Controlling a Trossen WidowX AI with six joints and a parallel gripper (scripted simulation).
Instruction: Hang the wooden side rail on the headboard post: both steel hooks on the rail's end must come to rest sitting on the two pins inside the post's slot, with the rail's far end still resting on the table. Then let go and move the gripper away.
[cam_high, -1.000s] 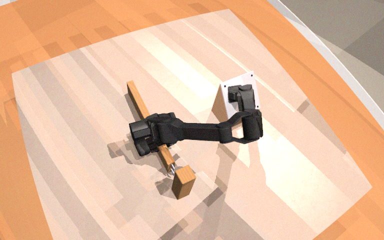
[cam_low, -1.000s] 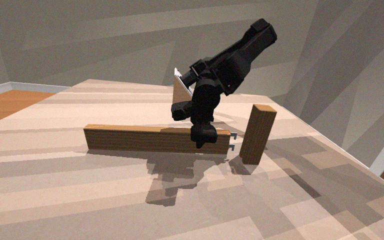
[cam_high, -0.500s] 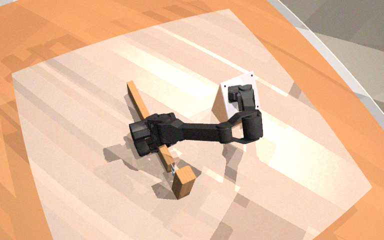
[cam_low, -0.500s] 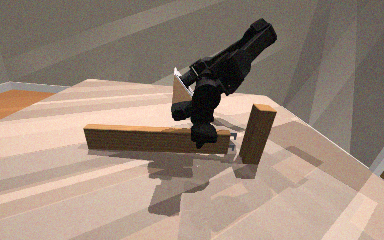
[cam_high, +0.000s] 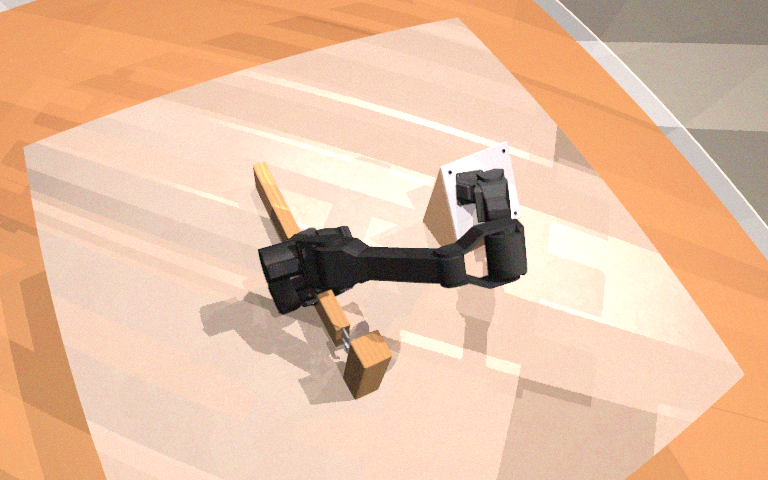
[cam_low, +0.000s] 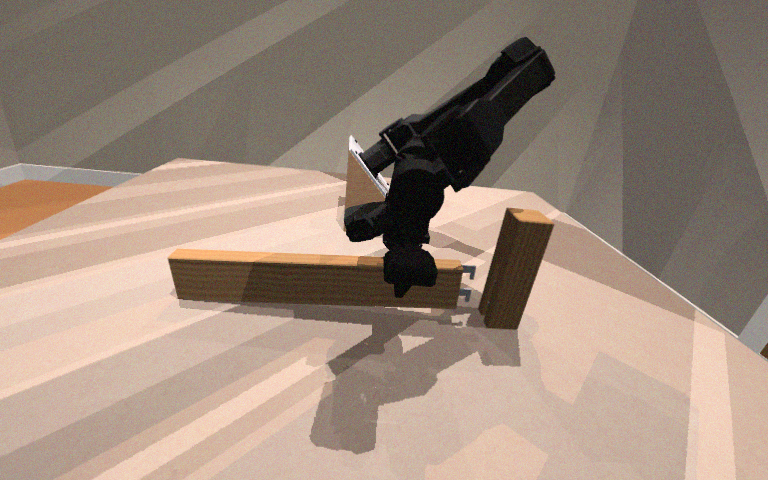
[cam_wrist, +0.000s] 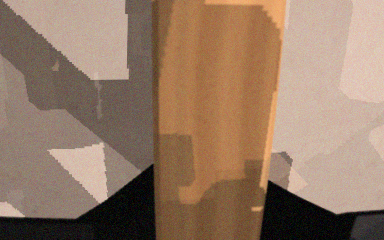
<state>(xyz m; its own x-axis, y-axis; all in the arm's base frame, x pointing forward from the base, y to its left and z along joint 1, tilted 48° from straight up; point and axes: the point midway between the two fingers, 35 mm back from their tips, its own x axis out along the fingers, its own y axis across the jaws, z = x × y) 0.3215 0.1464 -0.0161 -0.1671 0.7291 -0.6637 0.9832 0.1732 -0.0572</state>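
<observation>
Right now my gripper tip is 160 mm to the right of the headboard post, 40 mm below it and 10 mm past it.
</observation>
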